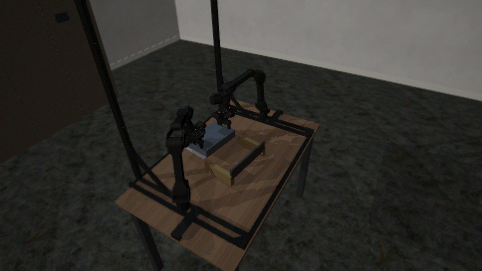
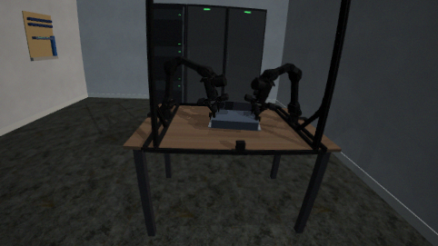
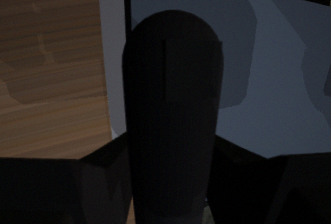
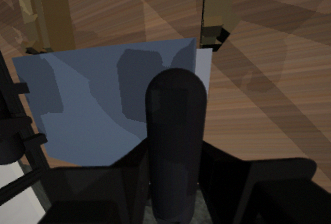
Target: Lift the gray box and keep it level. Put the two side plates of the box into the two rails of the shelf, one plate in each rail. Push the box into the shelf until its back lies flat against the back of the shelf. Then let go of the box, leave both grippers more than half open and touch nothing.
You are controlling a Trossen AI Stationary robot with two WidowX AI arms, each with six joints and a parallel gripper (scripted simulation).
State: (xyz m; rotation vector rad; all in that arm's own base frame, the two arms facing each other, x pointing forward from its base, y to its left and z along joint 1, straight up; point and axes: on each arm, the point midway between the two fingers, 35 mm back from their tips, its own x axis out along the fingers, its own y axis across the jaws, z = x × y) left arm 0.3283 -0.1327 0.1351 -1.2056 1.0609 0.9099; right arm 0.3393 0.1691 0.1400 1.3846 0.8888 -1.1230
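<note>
My left hand is 12 cm to the left of the gray box, 4 cm above it and 2 cm past it. From my left hand the other things lie so: dark bar (28 cm ahead, 17 cm to the right, 8 cm below).
Now: the gray box 12 cm to the left of my right hand, 5 cm below it and 2 cm ahead of it. Also, from my right hand: dark bar 32 cm ahead, 8 cm to the left, 8 cm below.
</note>
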